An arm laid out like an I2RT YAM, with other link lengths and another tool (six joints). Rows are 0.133 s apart.
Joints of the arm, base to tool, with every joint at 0 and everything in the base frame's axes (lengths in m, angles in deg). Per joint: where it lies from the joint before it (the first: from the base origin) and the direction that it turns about. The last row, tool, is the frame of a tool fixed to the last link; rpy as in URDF.
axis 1: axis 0 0 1 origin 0.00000 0.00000 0.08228
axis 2: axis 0 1 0 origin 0.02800 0.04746 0.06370
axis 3: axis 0 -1 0 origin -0.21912 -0.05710 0.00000
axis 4: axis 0 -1 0 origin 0.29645 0.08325 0.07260
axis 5: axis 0 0 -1 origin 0.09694 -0.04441 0.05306
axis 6: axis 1 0 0 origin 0.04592 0.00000 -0.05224
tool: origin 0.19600 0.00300 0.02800 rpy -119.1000 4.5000 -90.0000
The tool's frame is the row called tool.
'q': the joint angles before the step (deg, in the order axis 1, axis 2, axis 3, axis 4, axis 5, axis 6). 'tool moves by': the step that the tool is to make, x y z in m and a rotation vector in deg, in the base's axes. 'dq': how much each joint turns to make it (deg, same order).
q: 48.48, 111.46, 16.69, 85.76, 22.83, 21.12
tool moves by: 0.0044, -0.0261, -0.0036, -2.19, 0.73, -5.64
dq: 0.20, -3.72, -2.03, -3.88, 5.91, 0.15
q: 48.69, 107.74, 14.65, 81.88, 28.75, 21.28
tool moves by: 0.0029, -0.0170, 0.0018, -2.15, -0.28, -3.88
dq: 0.22, -2.80, -1.07, -2.70, 4.34, -0.89
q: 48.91, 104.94, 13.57, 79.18, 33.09, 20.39
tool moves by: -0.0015, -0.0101, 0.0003, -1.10, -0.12, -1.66
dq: 0.11, -1.47, -1.21, -0.73, 1.90, -0.50
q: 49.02, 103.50, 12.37, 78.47, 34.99, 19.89
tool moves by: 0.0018, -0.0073, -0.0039, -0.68, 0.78, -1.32
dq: -0.41, -1.23, -0.42, -2.08, 0.85, 0.42
